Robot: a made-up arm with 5 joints.
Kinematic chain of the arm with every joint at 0, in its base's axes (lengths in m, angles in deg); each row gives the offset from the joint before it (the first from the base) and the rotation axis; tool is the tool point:
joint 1: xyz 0 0 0.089 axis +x
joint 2: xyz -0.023 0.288 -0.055 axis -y
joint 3: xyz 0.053 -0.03 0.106 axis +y
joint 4: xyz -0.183 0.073 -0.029 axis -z
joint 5: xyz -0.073 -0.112 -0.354 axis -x
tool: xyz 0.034 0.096 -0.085
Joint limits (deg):
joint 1: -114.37..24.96
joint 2: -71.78..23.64
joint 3: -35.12..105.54
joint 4: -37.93..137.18
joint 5: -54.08..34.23
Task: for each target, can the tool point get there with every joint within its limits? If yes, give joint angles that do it. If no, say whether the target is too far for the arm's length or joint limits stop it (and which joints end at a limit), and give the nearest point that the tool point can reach.
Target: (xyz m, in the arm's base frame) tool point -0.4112 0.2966 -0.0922
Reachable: yes | joints -7.37 -50.81 1.10 0.92 -1.18
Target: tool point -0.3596 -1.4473 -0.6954
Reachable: no: too far | nearest point -0.1470 -0.5729 -0.2215 | short by 1.017 m
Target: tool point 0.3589 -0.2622 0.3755
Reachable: no: joint limits stop it (at a limit: joint 1, joint 2, joint 3, joint 5) | nearest point 0.2732 0.0337 0.5944 | short by 0.378 m
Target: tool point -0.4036 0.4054 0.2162
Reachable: yes | joints -13.21 -5.44 85.32 117.60 -12.28
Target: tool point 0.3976 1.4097 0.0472
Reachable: no: too far | nearest point 0.1812 0.6484 0.0698 | short by 0.792 m
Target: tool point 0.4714 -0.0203 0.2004
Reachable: no: joint limits stop it (at a limit: joint 1, joint 2, joint 3, joint 4, joint 5) | nearest point 0.2993 0.1642 0.4885 | short by 0.383 m
